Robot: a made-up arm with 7 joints.
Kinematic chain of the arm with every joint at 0, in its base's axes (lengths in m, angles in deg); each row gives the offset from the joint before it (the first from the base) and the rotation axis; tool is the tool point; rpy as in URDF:
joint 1: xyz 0 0 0.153 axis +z
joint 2: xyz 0 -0.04 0.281 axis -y
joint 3: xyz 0 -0.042 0.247 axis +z
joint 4: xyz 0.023 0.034 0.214 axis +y
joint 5: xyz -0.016 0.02 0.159 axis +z
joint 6: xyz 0 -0.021 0.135 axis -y
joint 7: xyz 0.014 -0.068 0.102 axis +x
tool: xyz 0 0 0 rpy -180 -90 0
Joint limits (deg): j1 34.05..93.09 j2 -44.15..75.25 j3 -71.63..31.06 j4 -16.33..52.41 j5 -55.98..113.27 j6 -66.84..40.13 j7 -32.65..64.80
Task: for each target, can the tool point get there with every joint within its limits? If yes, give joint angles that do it. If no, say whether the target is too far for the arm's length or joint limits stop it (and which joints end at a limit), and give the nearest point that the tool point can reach.
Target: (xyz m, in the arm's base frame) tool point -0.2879 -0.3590 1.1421
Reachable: yes | joints 46.93 45.74 22.95 32.33 -11.68 18.05 8.21
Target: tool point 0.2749 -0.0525 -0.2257
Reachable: no: joint limits stop it (at a limit: joint 1, joint 2, joint 4, joint 6) | nearest point 0.6157 0.2366 0.5964 | short by 0.936 m
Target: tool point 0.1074 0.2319 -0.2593
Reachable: no: joint limits stop it (at a limit: joint 2, joint 4, joint 6) | nearest point 0.2723 0.5880 0.5930 | short by 0.938 m
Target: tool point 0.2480 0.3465 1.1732
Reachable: yes | joints 61.11 -33.60 -55.96 -3.20 -9.81 24.06 -20.02
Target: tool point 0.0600 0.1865 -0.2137
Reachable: no: joint limits stop it (at a limit: joint 2, joint 4, joint 6) | nearest point 0.1980 0.6155 0.5937 | short by 0.925 m
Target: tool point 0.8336 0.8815 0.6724
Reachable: no: too far | nearest point 0.5217 0.5517 0.7126 | short by 0.456 m
